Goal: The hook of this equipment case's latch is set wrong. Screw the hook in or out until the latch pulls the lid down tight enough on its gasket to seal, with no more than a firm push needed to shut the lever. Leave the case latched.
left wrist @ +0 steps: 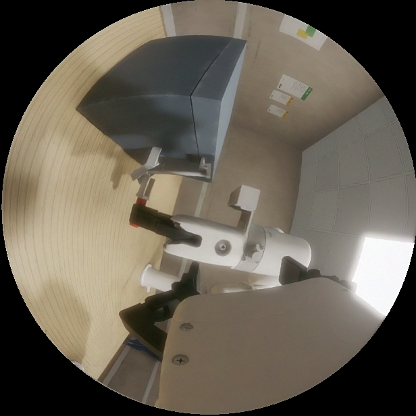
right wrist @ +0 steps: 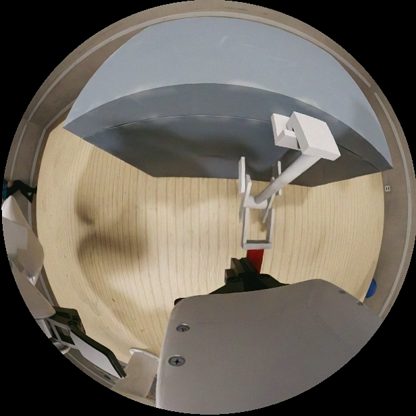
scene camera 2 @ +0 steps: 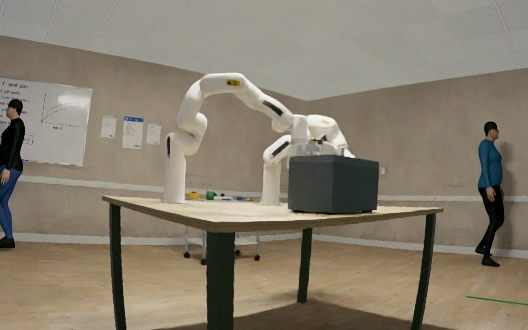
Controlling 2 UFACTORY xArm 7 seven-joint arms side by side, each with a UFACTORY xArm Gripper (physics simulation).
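Seen in the pictures: left arm's base, origin of its link: (scene camera 2: 270,204); right arm's base, origin of its link: (scene camera 2: 174,202).
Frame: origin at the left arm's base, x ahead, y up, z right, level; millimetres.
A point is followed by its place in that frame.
The dark grey case (scene camera 2: 332,185) {y 100, x 817, z 341 mm} (left wrist: 145,117) (right wrist: 190,147) stands upright with its lid (left wrist: 206,115) (right wrist: 225,50) down; a thin dark seam shows beneath the lid. The pale hook (left wrist: 205,169) (right wrist: 315,136) is at the keeper on the lid's front; whether it bears firmly is unclear. Its rod (right wrist: 287,177) runs down to the lever, whose red grip (left wrist: 141,201) (right wrist: 256,259) points away from the case front. My right gripper (left wrist: 132,212) (right wrist: 237,269) is shut, its fingertips against or over the grip, partly hiding it. My left gripper is open, apart from the latch.
The wooden table (scene camera 2: 225,212) {y 0, x 668, z 658 mm} (left wrist: 60,175) (right wrist: 190,225) bears the case and both arm bases. The right arm reaches in beside the latch in the left wrist view. A blue ball (right wrist: 371,288) is at the right edge of the right wrist view. Two people stand near the walls.
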